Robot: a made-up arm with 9 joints. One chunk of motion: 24 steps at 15 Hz.
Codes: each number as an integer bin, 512 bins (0 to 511) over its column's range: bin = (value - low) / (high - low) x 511, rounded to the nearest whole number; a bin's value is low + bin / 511 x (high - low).
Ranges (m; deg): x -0.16..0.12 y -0.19..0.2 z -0.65..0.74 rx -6..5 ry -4..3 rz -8..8
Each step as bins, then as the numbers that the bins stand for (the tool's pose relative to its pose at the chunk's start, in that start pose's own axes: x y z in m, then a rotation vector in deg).
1 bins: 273 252 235 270 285 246
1 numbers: -0.0104 0.0023 -0.0108 -0.19 -0.10 -0.30
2 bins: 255 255 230 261 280 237
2 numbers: -0.0203 0.0046 -0.0244 -0.38 -0.16 -0.58
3 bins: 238 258 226 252 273 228
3 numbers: -0.0296 0.0069 -0.0352 -0.58 -0.26 -0.86
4 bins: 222 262 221 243 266 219
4 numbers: -0.0384 0.0100 -0.0488 -0.77 -0.36 -1.14
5 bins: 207 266 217 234 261 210
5 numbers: -0.0466 0.0130 -0.0597 -0.96 -0.42 -1.42
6 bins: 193 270 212 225 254 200
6 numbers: -0.0542 0.0161 -0.0733 -1.16 -0.52 -1.74
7 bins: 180 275 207 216 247 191
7 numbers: -0.0614 0.0199 -0.0869 -1.35 -0.62 -2.02
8 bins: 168 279 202 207 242 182
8 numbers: -0.0679 0.0229 -0.1005 -1.54 -0.68 -2.30
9 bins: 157 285 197 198 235 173
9 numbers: -0.0740 0.0275 -0.1141 -1.74 -0.78 -2.58
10 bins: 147 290 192 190 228 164
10 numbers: -0.0795 0.0313 -0.1277 -1.91 -0.88 -2.86
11 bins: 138 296 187 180 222 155
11 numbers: -0.0844 0.0359 -0.1413 -2.13 -0.96 -3.15
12 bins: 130 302 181 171 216 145
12 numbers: -0.0888 0.0405 -0.1577 -2.32 -1.04 -3.46
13 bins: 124 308 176 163 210 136
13 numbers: -0.0921 0.0451 -0.1713 -2.49 -1.12 -3.74
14 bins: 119 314 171 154 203 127
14 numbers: -0.0948 0.0496 -0.1849 -2.68 -1.22 -4.02
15 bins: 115 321 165 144 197 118
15 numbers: -0.0970 0.0550 -0.2012 -2.90 -1.30 -4.31
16 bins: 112 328 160 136 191 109
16 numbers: -0.0986 0.0603 -0.2148 -3.07 -1.38 -4.59
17 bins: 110 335 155 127 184 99
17 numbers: -0.0997 0.0657 -0.2284 -3.27 -1.48 -4.90
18 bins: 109 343 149 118 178 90
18 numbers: -0.1003 0.0718 -0.2447 -3.46 -1.56 -5.18
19 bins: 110 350 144 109 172 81
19 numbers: -0.0997 0.0771 -0.2583 -3.65 -1.64 -5.46
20 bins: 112 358 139 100 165 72
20 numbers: -0.0986 0.0832 -0.2719 -3.85 -1.74 -5.75
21 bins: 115 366 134 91 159 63
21 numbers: -0.0970 0.0893 -0.2855 -4.04 -1.82 -6.03
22 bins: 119 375 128 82 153 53
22 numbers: -0.0948 0.0962 -0.3018 -4.23 -1.90 -6.34
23 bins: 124 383 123 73 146 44
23 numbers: -0.0921 0.1023 -0.3154 -4.43 -2.00 -6.62
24 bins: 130 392 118 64 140 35
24 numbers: -0.0888 0.1092 -0.3290 -4.62 -2.08 -6.90
